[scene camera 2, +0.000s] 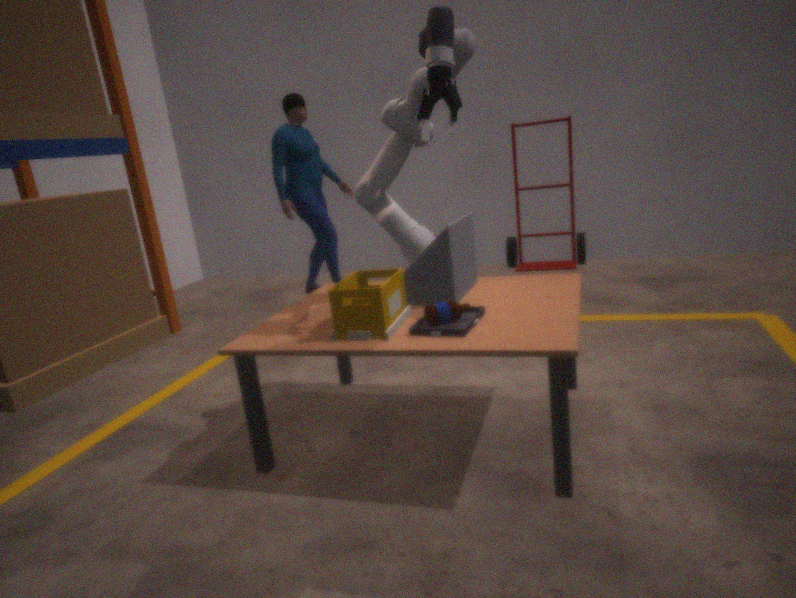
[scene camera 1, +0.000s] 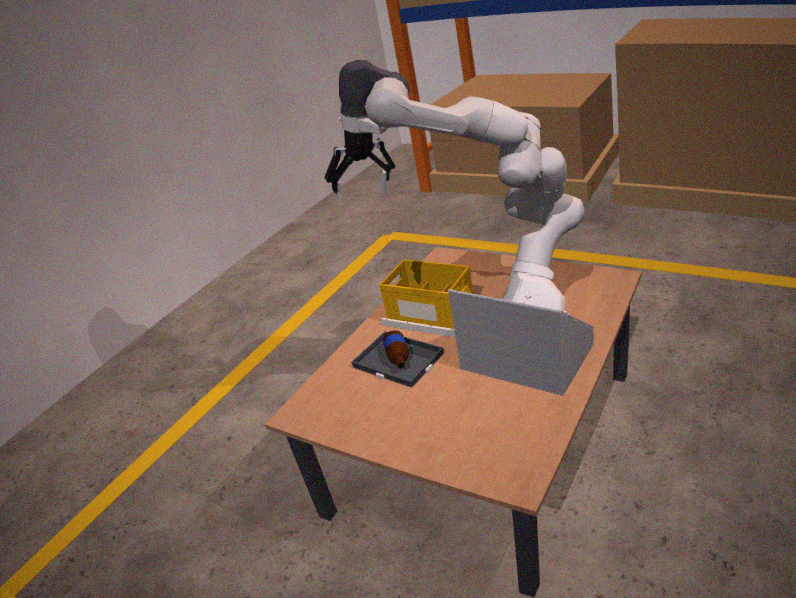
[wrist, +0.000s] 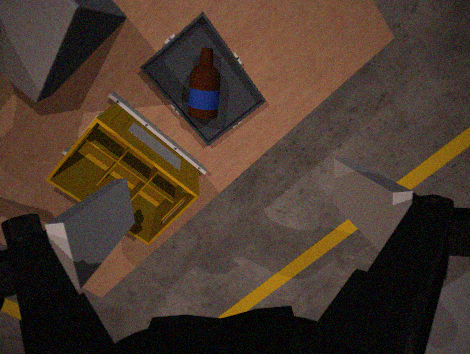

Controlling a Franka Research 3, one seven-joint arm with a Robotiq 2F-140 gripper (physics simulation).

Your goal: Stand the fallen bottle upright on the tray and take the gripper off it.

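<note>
A brown bottle (scene camera 1: 397,351) (scene camera 2: 442,312) (wrist: 204,85) with a blue band lies on its side in the dark tray (scene camera 1: 364,366) (scene camera 2: 474,321) (wrist: 235,126). In the wrist view its neck points to the top of the picture, toward the tray's upper corner. My gripper (scene camera 1: 361,195) (scene camera 2: 438,122) (wrist: 231,191) is open and empty, pointing down. It hangs high above the table's level, well apart from the bottle and the tray. In the wrist view the bottle and tray lie above the space between my fingers.
A yellow divided crate (scene camera 1: 416,294) (scene camera 2: 367,308) (wrist: 96,123) stands beside the tray, with a white rail (scene camera 1: 411,327) (wrist: 157,133) between them. A grey angled panel (scene camera 1: 508,341) (scene camera 2: 444,263) stands near my arm's base. A person (scene camera 2: 301,160) stands behind the table in scene camera 2.
</note>
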